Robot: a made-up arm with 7 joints.
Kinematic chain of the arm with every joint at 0, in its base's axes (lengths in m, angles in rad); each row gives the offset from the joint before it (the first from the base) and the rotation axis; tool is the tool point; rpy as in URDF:
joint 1: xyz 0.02 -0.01 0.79 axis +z
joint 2: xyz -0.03 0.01 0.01 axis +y
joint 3: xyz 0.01 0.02 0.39 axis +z
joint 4: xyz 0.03 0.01 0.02 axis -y
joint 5: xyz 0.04 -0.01 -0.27 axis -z
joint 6: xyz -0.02 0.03 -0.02 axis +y
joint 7: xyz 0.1 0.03 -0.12 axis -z
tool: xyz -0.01 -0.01 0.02 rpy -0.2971 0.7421 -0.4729
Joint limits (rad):
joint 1: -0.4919..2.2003
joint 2: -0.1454..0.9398
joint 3: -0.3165..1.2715
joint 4: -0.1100..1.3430
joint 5: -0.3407..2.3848
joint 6: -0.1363..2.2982
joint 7: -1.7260..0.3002
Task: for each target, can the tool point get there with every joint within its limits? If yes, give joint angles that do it. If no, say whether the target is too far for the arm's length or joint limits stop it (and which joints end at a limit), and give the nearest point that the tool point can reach.
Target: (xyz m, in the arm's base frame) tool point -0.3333 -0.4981 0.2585
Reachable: no: joint limits stop it (at a limit: joint 1, joint 2, joint 7) | nearest point -0.2636 -0.0925 0.6936 | short by 0.599 m
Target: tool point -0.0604 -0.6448 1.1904
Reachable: no: joint limits stop it (at a limit: joint 1, joint 2, joint 3, joint 4, joint 6, joint 7) | nearest point -0.2257 -0.3670 1.1863 | short by 0.323 m
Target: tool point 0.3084 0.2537 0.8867
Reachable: yes | joints -0.1898 0.4555 0.4792 0.8315 1.1511 2.0309 -1.5150
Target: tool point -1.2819 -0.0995 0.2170
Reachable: no: too far | nearest point -0.5617 0.1125 0.7556 | short by 0.924 m
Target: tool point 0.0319 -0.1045 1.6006
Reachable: no: joint limits stop it (at a limit: joint 1, joint 2, joint 3, joint 4, joint 5, joint 6, joint 7) | nearest point 0.2379 -0.1464 1.3753 | short by 0.308 m
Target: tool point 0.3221 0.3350 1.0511
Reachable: yes | joints -0.0802 0.0636 1.0104 1.0918 2.1019 0.4027 -1.0614
